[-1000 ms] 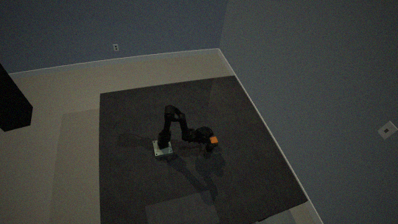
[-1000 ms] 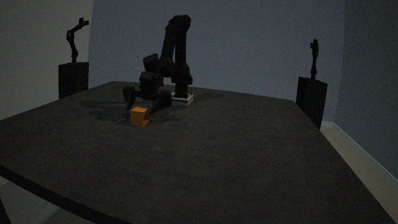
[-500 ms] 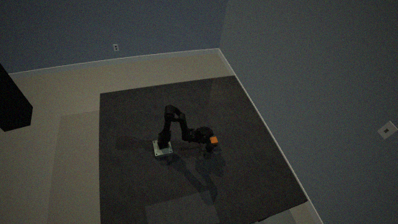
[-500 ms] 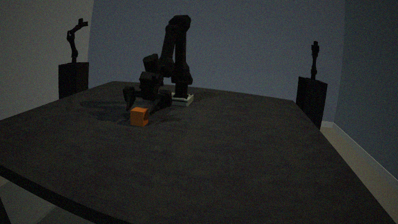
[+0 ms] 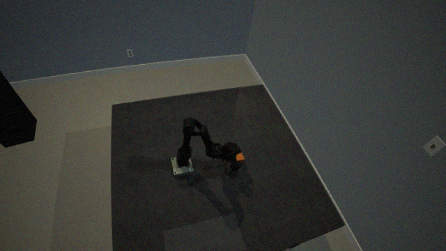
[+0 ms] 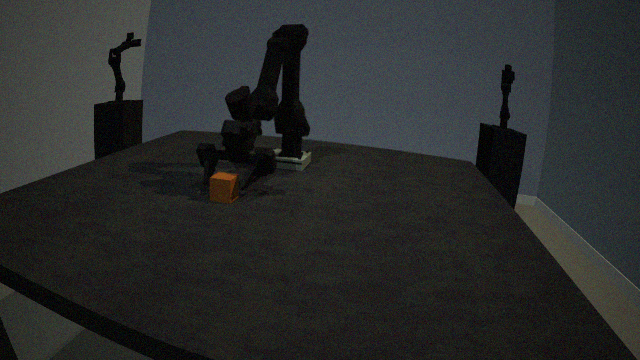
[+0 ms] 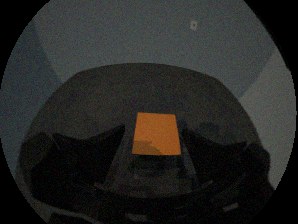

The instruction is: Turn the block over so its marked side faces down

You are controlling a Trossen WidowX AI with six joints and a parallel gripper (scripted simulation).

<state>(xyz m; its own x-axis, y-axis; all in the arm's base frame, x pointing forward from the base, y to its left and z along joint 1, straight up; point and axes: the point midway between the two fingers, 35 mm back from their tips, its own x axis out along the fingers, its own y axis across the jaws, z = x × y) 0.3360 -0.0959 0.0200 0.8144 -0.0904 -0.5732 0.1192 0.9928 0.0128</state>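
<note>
My gripper tip is now 20 mm past the orange block.
</note>
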